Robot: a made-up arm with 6 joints.
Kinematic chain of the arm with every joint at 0, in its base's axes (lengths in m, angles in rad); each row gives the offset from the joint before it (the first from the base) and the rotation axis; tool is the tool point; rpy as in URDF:
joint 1: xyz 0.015 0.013 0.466 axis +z
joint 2: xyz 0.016 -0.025 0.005 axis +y
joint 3: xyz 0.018 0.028 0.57 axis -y
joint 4: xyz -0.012 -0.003 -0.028 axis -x
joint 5: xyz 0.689 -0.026 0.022 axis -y
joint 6: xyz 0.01 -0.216 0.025 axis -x
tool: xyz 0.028 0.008 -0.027 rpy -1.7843 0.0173 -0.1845
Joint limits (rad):
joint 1: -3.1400..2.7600
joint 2: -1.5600..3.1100
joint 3: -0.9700..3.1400
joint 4: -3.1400..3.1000
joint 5: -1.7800..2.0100
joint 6: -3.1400..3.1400
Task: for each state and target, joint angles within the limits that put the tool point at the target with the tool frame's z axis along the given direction. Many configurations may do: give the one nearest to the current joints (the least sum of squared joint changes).
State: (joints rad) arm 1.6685 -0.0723 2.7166 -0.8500 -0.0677 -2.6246
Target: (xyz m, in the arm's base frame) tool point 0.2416 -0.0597 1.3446 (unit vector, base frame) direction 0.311 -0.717 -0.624
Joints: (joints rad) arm 1.5877 0.8001 3.1400 -0.0616 0.1264 -2.0336
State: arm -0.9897 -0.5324 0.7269 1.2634 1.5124 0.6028
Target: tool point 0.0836 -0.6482 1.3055 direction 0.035 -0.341 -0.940
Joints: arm -1.5971 -0.0607 0.0379 1.6850 1.4796 0.0195
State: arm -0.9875 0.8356 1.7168 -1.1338 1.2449 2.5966
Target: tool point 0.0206 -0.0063 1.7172 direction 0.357 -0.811 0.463
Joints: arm -1.2089 0.1304 2.2612 -1.7934 1.5890 3.0005
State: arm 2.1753 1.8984 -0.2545 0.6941 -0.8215 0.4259
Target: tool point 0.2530 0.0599 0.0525 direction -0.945 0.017 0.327
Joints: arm 1.9866 1.7824 -0.8051 -0.1843 -1.4758 0.3502
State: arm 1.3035 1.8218 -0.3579 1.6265 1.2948 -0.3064
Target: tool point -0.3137 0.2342 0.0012 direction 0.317 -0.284 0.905
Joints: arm 2.1602 1.2097 -0.8471 2.0271 1.4479 -0.9165
